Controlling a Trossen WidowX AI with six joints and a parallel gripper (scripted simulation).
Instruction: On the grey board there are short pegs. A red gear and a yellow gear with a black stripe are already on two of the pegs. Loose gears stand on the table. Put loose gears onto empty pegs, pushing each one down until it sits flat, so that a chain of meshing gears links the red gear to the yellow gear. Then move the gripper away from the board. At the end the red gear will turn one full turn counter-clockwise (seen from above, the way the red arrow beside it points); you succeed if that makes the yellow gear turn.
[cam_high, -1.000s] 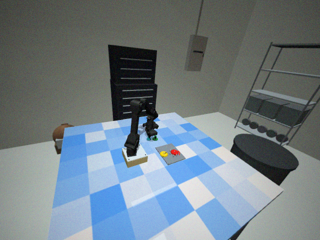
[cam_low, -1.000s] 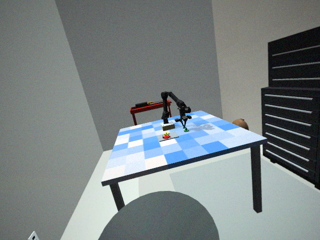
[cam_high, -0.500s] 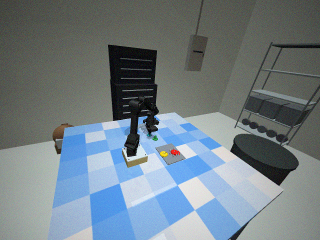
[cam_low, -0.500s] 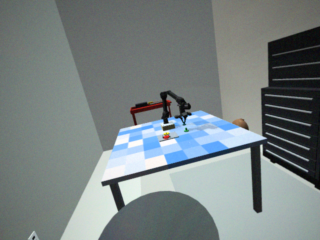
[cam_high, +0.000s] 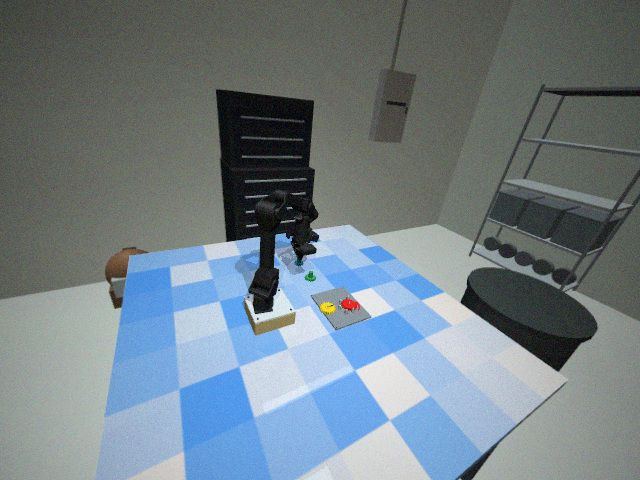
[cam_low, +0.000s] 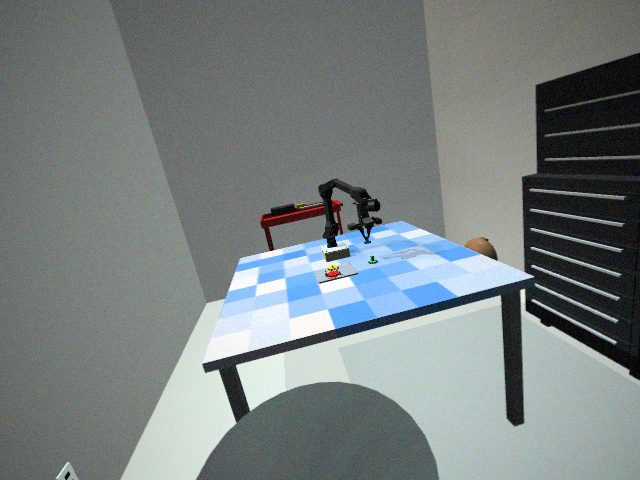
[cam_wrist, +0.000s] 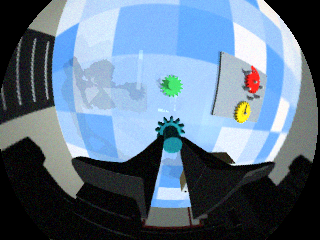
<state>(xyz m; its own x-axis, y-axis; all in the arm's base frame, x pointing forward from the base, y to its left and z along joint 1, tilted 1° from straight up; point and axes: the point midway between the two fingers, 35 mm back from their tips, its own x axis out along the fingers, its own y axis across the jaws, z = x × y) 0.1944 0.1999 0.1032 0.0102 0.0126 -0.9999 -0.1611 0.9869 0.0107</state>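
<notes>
My gripper tip is now 220 mm to the left of the yellow gear, 110 mm above it and 60 mm short of it. From my gripper tip the other things lie so: red gear: 220 mm to the right, 160 mm ahead, 110 mm below; then teal gear: 10 mm below; then green gear: 110 mm below, 60 mm ahead, 10 mm to the left.
</notes>
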